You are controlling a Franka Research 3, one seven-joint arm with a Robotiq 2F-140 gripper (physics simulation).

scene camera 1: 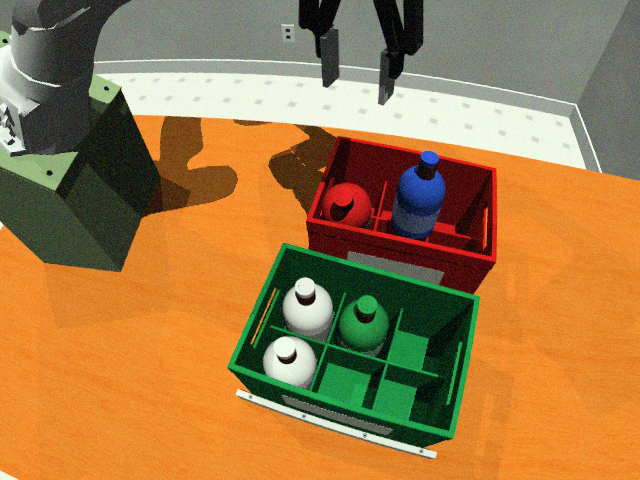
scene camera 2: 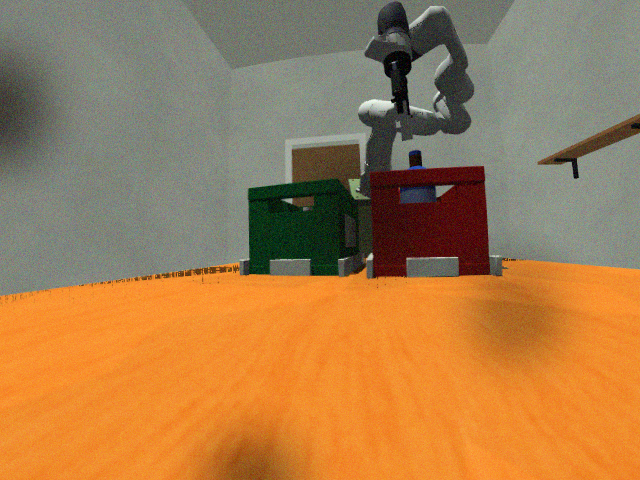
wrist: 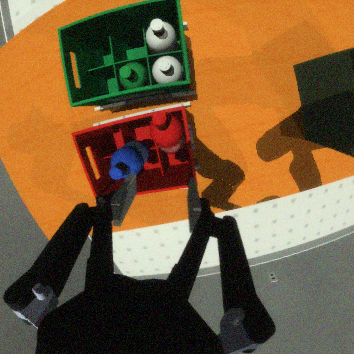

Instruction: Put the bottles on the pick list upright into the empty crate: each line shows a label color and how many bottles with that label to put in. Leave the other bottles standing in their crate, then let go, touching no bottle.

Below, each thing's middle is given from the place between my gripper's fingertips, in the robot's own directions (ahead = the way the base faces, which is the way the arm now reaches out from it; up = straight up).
Now: the red bottle (scene camera 1: 346, 203) 1 cm ahead of my hand, 4 cm to the right of it and 19 cm below it. The rest, counted from my hand: green bottle (scene camera 1: 363, 324): 8 cm ahead, 19 cm to the right, 26 cm below; then blue bottle (scene camera 1: 421, 189): 10 cm ahead, 1 cm to the left, 17 cm below.
